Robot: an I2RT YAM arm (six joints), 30 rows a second.
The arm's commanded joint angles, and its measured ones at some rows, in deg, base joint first. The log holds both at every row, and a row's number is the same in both.
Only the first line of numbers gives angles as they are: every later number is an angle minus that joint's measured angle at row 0.
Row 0, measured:
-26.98 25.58 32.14 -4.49 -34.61 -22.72
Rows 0 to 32, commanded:
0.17 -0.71 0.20 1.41 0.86 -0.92
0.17 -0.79 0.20 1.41 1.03 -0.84
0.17 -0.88 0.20 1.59 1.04 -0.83
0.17 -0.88 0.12 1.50 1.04 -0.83
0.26 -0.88 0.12 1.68 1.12 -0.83
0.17 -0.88 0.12 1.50 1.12 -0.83
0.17 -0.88 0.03 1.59 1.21 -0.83
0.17 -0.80 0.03 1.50 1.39 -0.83
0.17 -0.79 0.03 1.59 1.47 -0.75
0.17 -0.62 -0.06 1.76 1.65 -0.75
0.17 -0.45 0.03 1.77 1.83 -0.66
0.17 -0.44 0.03 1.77 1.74 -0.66
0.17 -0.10 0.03 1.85 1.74 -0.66
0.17 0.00 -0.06 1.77 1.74 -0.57
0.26 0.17 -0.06 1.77 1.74 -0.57
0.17 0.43 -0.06 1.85 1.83 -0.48
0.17 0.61 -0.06 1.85 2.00 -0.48
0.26 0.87 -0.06 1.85 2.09 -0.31
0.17 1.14 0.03 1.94 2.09 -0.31
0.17 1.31 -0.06 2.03 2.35 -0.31
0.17 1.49 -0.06 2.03 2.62 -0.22
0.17 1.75 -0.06 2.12 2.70 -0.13
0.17 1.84 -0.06 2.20 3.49 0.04
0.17 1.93 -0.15 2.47 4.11 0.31
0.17 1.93 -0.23 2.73 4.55 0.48
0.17 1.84 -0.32 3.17 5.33 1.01
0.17 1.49 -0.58 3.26 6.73 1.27
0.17 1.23 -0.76 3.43 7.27 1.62
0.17 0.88 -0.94 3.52 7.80 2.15
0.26 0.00 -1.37 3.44 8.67 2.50
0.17 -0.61 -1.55 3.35 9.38 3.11
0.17 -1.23 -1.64 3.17 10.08 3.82
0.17 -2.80 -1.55 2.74 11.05 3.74
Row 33, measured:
0.00 0.44 -1.27 0.76 6.53 1.27
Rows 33 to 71, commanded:
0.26 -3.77 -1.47 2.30 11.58 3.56
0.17 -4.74 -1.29 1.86 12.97 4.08
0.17 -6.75 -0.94 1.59 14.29 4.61
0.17 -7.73 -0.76 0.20 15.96 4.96
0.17 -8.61 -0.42 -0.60 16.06 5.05
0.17 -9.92 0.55 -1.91 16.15 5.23
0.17 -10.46 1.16 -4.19 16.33 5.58
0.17 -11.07 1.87 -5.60 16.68 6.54
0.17 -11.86 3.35 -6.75 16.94 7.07
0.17 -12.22 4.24 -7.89 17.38 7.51
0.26 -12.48 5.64 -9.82 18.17 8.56
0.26 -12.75 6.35 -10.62 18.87 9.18
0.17 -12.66 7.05 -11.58 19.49 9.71
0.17 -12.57 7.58 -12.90 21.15 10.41
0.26 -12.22 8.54 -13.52 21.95 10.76
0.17 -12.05 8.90 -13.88 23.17 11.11
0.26 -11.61 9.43 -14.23 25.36 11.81
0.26 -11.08 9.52 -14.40 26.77 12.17
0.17 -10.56 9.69 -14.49 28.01 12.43
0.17 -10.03 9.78 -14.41 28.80 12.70
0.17 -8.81 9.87 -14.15 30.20 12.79
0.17 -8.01 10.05 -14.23 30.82 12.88
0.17 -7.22 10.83 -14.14 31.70 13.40
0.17 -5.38 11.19 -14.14 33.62 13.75
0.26 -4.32 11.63 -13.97 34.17 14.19
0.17 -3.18 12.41 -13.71 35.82 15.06
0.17 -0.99 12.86 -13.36 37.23 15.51
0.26 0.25 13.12 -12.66 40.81 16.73
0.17 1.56 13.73 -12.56 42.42 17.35
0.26 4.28 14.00 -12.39 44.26 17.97
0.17 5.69 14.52 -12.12 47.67 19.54
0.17 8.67 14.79 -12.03 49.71 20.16
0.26 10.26 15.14 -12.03 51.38 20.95
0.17 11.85 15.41 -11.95 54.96 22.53
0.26 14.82 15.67 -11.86 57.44 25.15
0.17 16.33 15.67 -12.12 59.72 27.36
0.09 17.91 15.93 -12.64 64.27 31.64
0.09 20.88 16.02 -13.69 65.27 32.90
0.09 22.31 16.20 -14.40 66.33 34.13
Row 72, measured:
0.09 16.31 14.23 -12.22 53.26 23.58
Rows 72 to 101, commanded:
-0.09 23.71 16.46 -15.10 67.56 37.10
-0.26 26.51 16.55 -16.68 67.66 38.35
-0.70 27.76 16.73 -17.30 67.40 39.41
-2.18 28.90 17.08 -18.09 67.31 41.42
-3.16 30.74 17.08 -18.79 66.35 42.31
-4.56 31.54 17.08 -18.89 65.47 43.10
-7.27 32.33 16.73 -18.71 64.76 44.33
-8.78 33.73 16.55 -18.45 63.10 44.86
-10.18 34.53 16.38 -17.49 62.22 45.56
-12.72 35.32 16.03 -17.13 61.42 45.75
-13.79 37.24 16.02 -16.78 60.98 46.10
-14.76 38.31 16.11 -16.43 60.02 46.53
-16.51 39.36 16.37 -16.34 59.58 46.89
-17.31 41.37 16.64 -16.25 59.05 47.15
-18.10 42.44 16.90 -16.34 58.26 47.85
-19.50 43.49 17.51 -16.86 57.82 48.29
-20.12 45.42 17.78 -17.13 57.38 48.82
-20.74 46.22 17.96 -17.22 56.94 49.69
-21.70 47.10 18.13 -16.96 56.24 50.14
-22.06 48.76 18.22 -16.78 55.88 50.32
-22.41 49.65 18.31 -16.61 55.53 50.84
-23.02 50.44 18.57 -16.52 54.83 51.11
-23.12 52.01 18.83 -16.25 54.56 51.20
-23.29 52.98 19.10 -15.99 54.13 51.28
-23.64 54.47 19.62 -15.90 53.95 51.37
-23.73 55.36 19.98 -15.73 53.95 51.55
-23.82 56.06 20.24 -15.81 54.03 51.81
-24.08 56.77 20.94 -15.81 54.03 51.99
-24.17 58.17 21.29 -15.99 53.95 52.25
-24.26 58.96 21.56 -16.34 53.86 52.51
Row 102, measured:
-23.61 56.57 18.29 -17.47 54.27 50.03
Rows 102 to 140, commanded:
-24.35 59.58 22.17 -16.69 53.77 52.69
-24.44 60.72 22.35 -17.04 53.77 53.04
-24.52 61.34 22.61 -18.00 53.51 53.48
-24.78 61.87 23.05 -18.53 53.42 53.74
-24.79 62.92 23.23 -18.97 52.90 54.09
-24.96 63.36 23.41 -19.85 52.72 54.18
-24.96 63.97 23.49 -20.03 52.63 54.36
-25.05 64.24 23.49 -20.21 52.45 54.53
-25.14 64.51 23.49 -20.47 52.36 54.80
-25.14 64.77 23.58 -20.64 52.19 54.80
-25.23 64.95 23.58 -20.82 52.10 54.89
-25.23 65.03 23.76 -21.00 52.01 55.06
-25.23 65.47 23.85 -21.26 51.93 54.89
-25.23 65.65 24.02 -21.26 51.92 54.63
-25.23 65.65 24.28 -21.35 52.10 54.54
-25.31 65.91 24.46 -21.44 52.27 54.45
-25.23 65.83 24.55 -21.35 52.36 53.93
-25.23 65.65 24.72 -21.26 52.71 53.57
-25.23 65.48 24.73 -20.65 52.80 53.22
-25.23 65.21 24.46 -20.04 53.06 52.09
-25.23 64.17 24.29 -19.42 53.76 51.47
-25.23 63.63 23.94 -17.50 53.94 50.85
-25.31 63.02 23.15 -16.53 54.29 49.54
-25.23 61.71 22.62 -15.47 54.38 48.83
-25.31 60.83 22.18 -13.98 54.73 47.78
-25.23 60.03 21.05 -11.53 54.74 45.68
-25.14 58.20 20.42 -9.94 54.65 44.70
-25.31 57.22 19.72 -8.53 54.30 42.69
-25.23 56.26 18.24 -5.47 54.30 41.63
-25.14 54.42 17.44 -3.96 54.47 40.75
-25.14 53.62 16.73 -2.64 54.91 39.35
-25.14 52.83 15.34 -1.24 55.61 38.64
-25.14 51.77 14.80 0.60 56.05 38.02
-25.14 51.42 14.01 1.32 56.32 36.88
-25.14 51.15 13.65 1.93 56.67 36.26
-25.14 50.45 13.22 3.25 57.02 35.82
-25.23 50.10 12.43 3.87 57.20 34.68
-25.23 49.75 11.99 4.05 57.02 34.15
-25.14 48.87 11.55 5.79 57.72 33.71
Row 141, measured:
-25.03 52.26 12.72 -3.17 54.40 38.12
